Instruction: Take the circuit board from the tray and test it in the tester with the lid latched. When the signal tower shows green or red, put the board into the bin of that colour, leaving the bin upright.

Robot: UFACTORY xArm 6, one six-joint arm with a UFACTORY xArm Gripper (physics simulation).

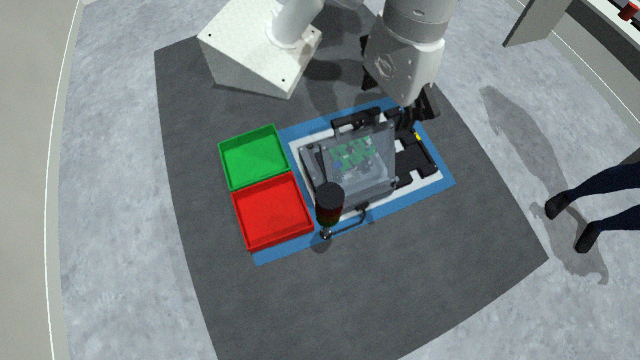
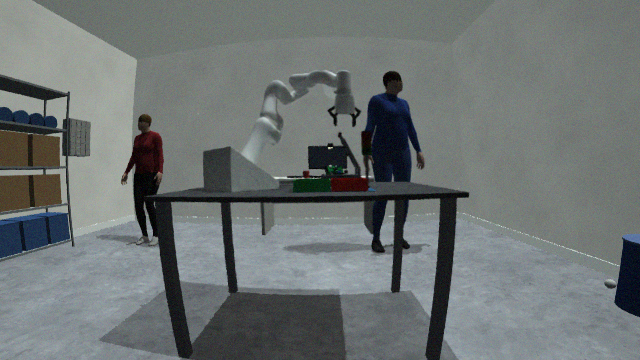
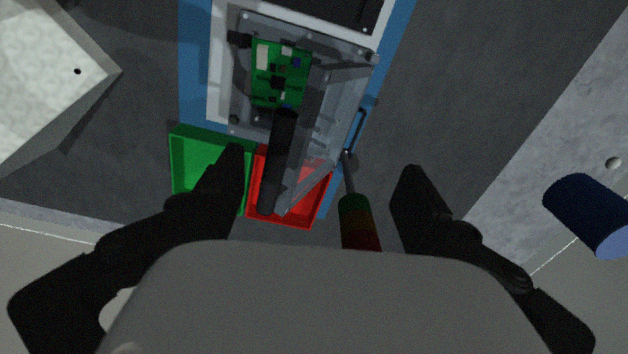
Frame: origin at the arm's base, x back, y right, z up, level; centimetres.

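Seen in the pictures: gripper, fingertip midpoint: (image 1: pixel 386 106) (image 2: pixel 344 126) (image 3: pixel 322 176); arm's base, origin of the base link: (image 1: pixel 283 34).
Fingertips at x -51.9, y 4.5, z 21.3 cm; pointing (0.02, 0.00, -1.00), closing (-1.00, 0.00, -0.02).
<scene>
Offsets run from my fingertips to a thing's top centre. "spot": to the spot under its first point. Level surfaces: height alone.
The green circuit board (image 1: pixel 352 152) (image 3: pixel 280 75) lies in the tester @(spot: dy +10.8, dx +8.0, dz -24.3 cm) (image 1: pixel 307 165) (image 3: pixel 240 120). The tester's clear lid (image 1: pixel 382 145) (image 2: pixel 352 156) (image 3: pixel 340 107) stands raised and tilted, with its dark bar handle @(dy +3.0, dx +3.2, dz -4.1 cm) (image 1: pixel 356 120) (image 3: pixel 277 162) at the free edge. The black tray @(spot: dy -15.5, dx -2.8, dz -28.5 cm) (image 1: pixel 415 160) (image 3: pixel 340 15) is beside the tester, and no board shows in its visible part. The signal tower @(spot: dy +15.3, dx -8.0, dz -4.5 cm) (image 1: pixel 329 202) (image 2: pixel 366 143) (image 3: pixel 357 220) looks unlit. The green bin @(dy +21.1, dx +18.1, dz -25.6 cm) (image 1: pixel 255 157) (image 2: pixel 311 185) and red bin @(dy +23.2, dx +3.3, dz -25.6 cm) (image 1: pixel 272 212) (image 2: pixel 349 184) are upright and empty. My gripper (image 1: pixel 387 102) (image 2: pixel 345 124) (image 3: pixel 322 176) is open and empty, high above the raised lid.
The arm's white pedestal (image 1: pixel 255 45) (image 2: pixel 217 170) stands beside the workspace on the dark table @(dz -30.3 cm) (image 1: pixel 310 300) (image 2: pixel 300 196). The tower's thin post and bent cable (image 1: pixel 352 227) are at the blue mat's edge (image 1: pixel 287 255). A person in blue (image 2: pixel 392 125) stands beyond the table.
</scene>
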